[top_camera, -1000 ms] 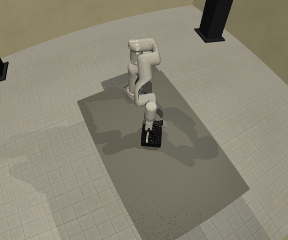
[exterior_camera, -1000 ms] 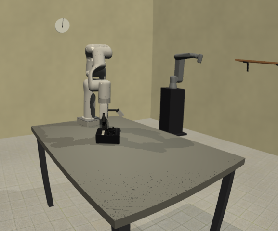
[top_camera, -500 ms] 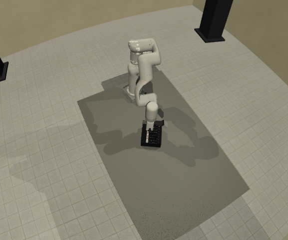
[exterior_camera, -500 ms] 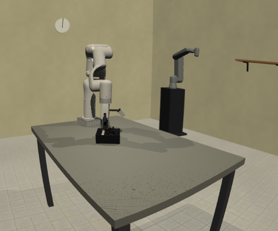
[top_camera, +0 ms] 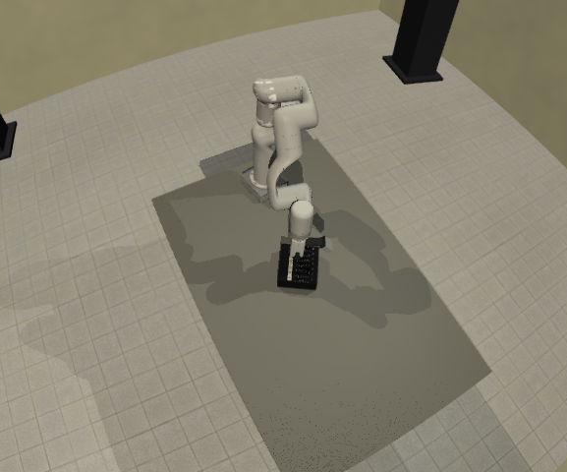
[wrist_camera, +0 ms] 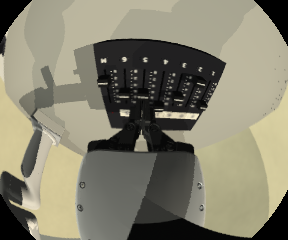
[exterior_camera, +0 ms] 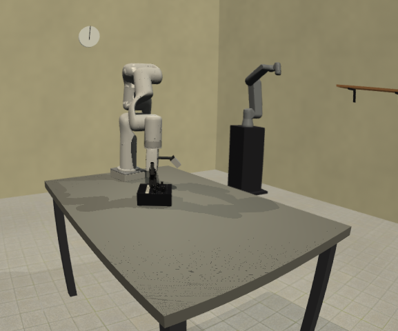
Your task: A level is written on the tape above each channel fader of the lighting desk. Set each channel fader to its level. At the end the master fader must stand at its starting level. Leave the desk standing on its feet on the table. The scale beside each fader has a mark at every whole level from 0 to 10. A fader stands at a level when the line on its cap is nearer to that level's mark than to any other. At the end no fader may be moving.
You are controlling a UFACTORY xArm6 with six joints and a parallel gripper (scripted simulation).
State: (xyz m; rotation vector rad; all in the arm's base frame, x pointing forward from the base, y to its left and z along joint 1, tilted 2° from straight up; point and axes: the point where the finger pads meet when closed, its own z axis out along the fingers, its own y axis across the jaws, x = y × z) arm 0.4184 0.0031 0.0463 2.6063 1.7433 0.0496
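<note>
Right now the master fader cap is 5 cm to the left of my hand, 3 cm behind it and 1 cm below it.
</note>
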